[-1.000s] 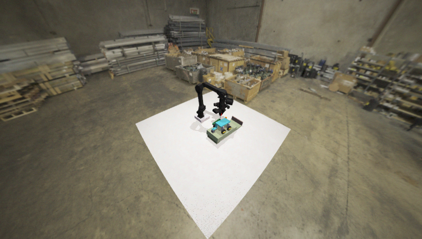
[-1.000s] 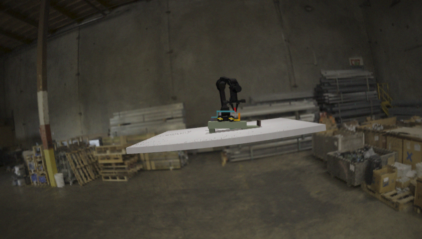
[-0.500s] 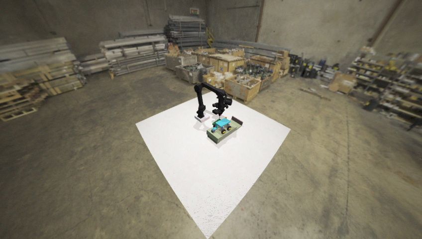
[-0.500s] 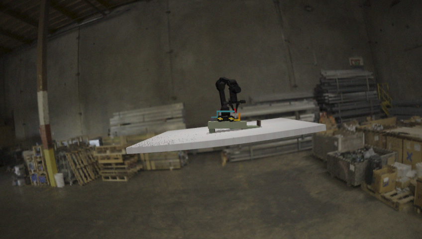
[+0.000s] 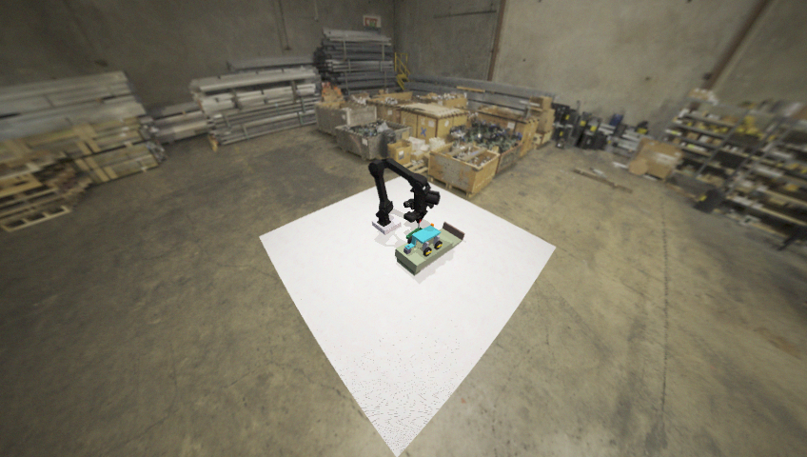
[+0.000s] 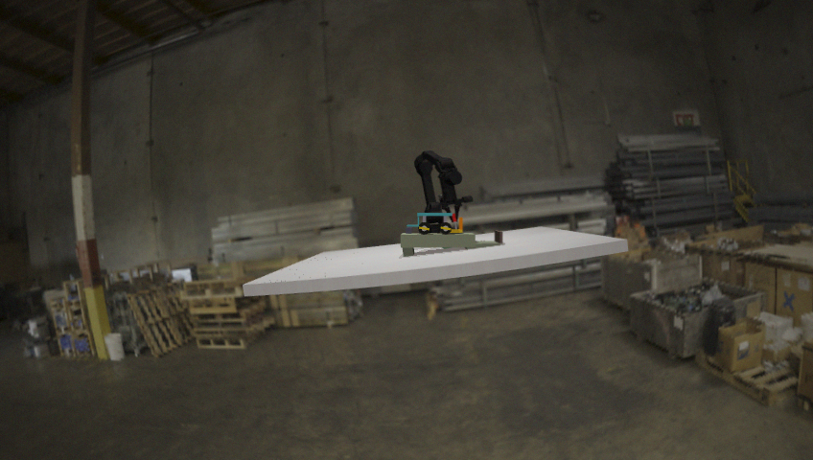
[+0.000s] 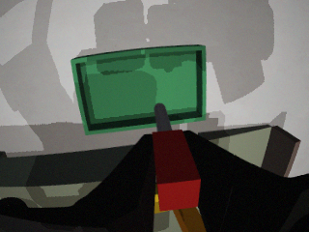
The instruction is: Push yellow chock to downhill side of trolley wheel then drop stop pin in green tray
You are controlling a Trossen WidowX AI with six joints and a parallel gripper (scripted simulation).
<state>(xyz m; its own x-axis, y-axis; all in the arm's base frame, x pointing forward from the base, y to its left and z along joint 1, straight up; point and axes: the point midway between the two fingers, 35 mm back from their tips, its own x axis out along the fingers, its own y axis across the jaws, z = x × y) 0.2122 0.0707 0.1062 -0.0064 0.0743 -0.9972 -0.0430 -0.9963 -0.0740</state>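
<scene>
Now: the green tray 110 mm below my gripper tip. Round my gripper tip: trolley (120 mm ahead, 100 mm to the right, 10 mm above); yellow chock (80 mm ahead, 10 mm to the right, 20 mm below); red-headed stop pin (right at my gripper tip).
</scene>
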